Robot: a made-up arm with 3 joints. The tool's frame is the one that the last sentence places.
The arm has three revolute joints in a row. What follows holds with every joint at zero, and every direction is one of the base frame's. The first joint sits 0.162 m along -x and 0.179 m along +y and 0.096 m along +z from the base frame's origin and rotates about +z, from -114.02 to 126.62 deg. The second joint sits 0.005 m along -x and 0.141 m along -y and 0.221 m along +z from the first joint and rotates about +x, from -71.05 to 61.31 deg. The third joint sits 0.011 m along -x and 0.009 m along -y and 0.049 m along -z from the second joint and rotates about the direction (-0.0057, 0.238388, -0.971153), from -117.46 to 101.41 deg. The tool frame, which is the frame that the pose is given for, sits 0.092 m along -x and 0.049 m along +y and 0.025 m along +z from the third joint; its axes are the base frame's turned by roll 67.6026, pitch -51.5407 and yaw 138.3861 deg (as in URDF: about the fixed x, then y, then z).
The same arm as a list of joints. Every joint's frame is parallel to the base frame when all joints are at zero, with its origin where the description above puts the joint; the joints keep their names.
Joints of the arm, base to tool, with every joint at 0 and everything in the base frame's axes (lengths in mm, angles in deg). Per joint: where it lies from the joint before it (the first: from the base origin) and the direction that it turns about. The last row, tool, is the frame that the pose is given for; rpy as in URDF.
joint 1: origin -162 179 96 axis +z
joint 2: origin -5 -141 221 axis +x
joint 3: origin -11 -9 -49 axis -0.0057 0.238388 -0.971153
tool: origin -92 49 25 rpy 67.6 -51.54 138.39
Joint limits (deg, base to tool): -114.02..126.62 -71.05..61.31 -117.46..101.41

